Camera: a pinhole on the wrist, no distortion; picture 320 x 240 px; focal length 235.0 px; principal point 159.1 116.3 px. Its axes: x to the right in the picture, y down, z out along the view. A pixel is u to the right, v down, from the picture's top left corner.
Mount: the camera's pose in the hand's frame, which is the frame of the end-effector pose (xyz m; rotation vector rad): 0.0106 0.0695 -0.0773 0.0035 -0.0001 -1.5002
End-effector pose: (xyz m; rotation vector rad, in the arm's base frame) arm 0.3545 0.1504 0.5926 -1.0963 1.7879 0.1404
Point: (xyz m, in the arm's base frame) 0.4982 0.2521 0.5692
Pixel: 257 43
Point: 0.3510 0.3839 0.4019
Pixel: 48 122
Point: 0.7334 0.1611 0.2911
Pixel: 274 196
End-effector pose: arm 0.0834 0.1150 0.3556 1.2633 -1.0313 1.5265
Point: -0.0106 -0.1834 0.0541
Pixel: outside the picture
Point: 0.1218 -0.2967 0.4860
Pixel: 162 148
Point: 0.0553 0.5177 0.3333
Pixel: behind the camera
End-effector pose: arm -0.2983 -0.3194 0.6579 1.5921 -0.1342 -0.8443
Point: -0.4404 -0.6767 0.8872
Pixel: 73 111
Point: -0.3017 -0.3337 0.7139
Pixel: 197 39
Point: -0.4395 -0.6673 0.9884
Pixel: 25 90
